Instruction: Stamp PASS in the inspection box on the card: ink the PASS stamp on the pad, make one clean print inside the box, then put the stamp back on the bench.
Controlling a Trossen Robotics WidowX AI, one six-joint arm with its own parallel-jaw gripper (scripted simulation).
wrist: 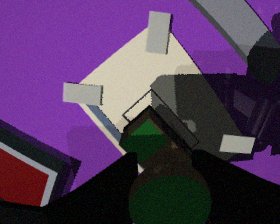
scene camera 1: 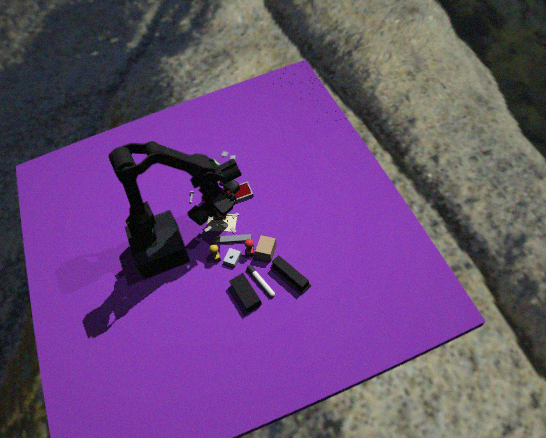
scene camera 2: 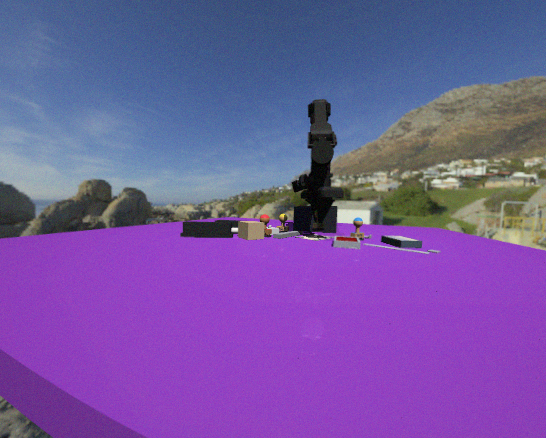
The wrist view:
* my gripper
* cream card
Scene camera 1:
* my gripper
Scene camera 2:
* my gripper
